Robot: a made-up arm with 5 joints.
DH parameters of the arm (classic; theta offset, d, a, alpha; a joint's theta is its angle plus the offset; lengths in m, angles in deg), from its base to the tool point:
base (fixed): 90 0.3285 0.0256 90
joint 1: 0 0.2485 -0.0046 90
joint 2: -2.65 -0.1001 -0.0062 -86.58
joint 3: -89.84 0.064 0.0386 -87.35
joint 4: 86.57 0.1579 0.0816 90
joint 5: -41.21 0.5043 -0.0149 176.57
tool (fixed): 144.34 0.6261 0 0
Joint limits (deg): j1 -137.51..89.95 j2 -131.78..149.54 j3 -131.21..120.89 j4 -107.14..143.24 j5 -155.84..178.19
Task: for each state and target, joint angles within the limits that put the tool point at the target. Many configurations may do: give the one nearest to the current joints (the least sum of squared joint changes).
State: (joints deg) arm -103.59 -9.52 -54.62 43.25 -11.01
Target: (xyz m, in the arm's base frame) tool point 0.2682 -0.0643 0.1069
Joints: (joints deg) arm -137.51 -32.75 -19.03 56.82 -37.38
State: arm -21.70 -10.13 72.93 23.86 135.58
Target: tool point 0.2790 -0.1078 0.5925
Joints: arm 6.52 0.18 79.46 29.78 150.92
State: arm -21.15 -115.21 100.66 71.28 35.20
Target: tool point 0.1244 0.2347 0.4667
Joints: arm -26.46 -131.78 64.47 80.40 37.46
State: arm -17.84 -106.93 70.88 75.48 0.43
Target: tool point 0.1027 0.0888 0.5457
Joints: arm 4.71 -120.22 26.78 60.81 14.21
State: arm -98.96 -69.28 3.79 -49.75 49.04
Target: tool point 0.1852 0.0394 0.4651
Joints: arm -74.42 -116.02 -3.90 -56.41 59.85
